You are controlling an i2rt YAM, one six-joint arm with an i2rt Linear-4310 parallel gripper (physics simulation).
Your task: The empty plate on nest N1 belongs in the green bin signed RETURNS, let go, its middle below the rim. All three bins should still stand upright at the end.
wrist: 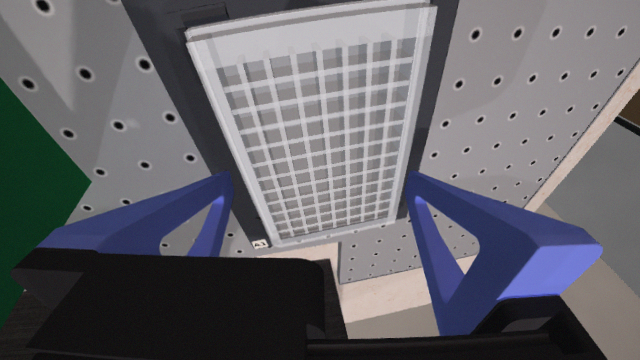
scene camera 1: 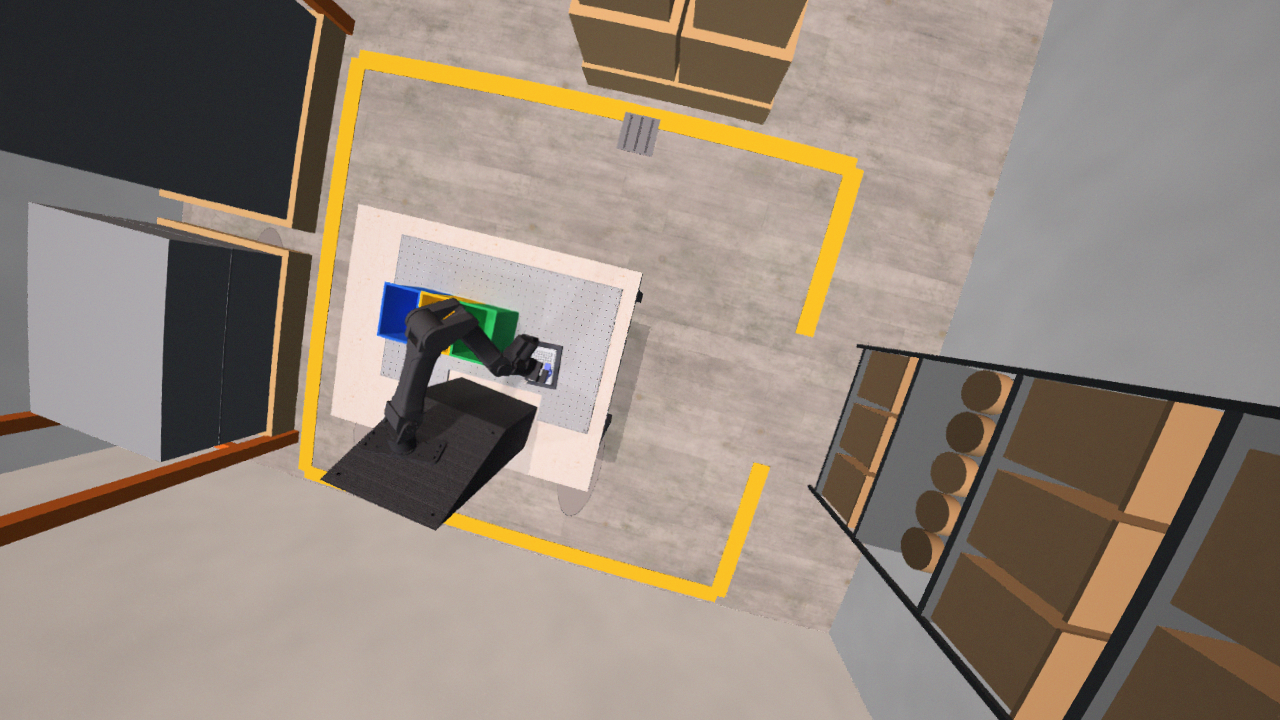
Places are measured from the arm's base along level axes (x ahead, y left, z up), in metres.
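Pixels of known places: gripper, fingertip midpoint: (wrist: pixel 319 180) (scene camera 1: pixel 540 368); arm's base, origin of the base link: (scene camera 1: pixel 404 446).
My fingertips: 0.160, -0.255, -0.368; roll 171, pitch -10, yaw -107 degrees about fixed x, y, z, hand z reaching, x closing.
Observation:
For each thing: its middle in the pictures, then the offset to it from my fingertips, as dx, dy, dz. Level surfaces: height alone.
- dark nest frame, body centre: (wrist: pixel 322 143) (scene camera 1: pixel 543 364) +0.012, -0.008, -0.014
- green bin, body centre: (scene camera 1: pixel 486 332) +0.136, +0.156, +0.069
- blue bin, body centre: (scene camera 1: pixel 417 313) +0.204, +0.408, +0.069
- yellow bin, body centre: (scene camera 1: pixel 451 322) +0.170, +0.282, +0.069
- perforated board, its level: dz -0.021
- pale table, its level: dz -0.034
The clear, gridded plate (wrist: pixel 325 135) (scene camera 1: pixel 548 356) lies in the dark nest frame (wrist: pixel 192 100) (scene camera 1: pixel 558 367), with a small A1 tag at its near left corner. My gripper (wrist: pixel 319 180) (scene camera 1: pixel 546 370) is open over the near part of the plate. In the wrist view one blue finger is at each long side, with the plate between them and not gripped. Their height above the nest is hard to tell. The green bin (scene camera 1: pixel 505 329) (wrist: pixel 35 175) stands upright to the left of the nest; its sign is not readable. My arm partly covers it in the scene view.
The blue bin (scene camera 1: pixel 399 311) and the yellow bin (scene camera 1: pixel 435 296) stand upright in a row left of the green bin, the yellow one largely hidden by the arm. The perforated board (scene camera 1: pixel 572 308) lies on the pale table (scene camera 1: pixel 501 240). The arm's dark base block (scene camera 1: pixel 483 407) stands at the front.

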